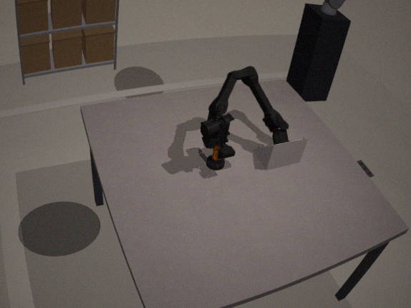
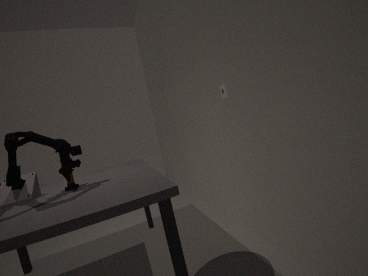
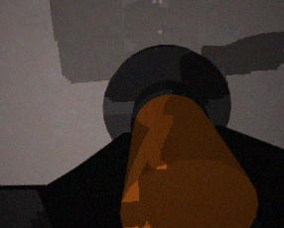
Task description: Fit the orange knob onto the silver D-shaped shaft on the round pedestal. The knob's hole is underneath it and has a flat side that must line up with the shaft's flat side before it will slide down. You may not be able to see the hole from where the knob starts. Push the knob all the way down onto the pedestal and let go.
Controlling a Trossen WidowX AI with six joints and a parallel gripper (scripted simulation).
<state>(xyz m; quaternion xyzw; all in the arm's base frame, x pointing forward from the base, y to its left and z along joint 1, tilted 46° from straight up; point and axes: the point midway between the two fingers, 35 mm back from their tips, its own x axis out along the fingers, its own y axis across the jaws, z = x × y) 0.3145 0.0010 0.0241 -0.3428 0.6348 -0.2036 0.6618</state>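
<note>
The orange knob is 3 cm above my gripper tip. Round my gripper tip: round black pedestal: 2 cm below.
</note>
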